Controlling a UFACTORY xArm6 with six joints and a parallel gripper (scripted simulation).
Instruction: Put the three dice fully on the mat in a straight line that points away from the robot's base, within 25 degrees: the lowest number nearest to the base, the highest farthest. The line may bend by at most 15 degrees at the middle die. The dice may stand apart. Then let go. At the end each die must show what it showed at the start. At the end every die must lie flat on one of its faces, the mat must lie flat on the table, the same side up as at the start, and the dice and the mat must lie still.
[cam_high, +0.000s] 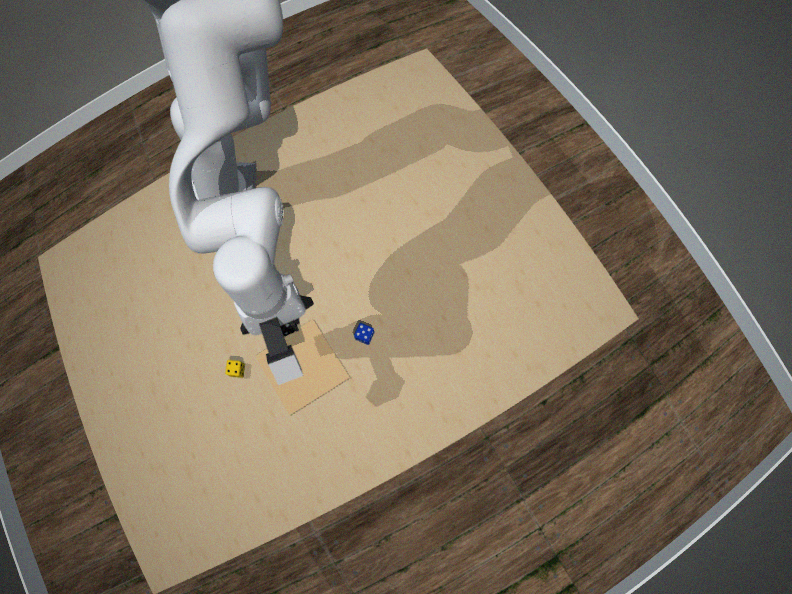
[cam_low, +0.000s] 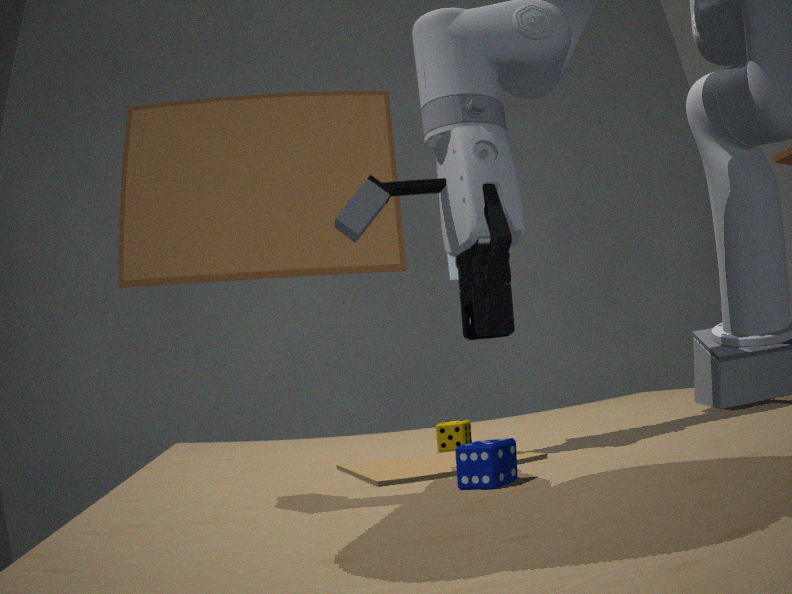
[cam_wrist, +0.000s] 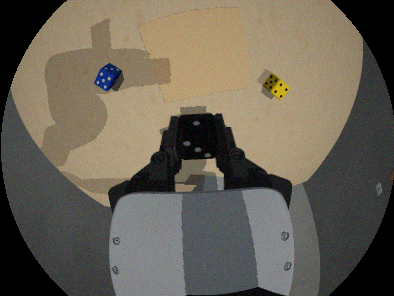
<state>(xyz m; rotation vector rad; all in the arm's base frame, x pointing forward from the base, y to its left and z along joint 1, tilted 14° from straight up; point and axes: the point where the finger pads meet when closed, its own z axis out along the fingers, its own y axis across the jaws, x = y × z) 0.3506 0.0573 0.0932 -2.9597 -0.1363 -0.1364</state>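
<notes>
Now: hand 5 cm short of the thin tan mat, 1 cm to the left of it and 12 cm above it. Round my hand: blue die (3 cm ahead, 13 cm to the left, 11 cm below); then yellow die (2 cm ahead, 14 cm to the right, 11 cm below); then black die (1 cm below).
</notes>
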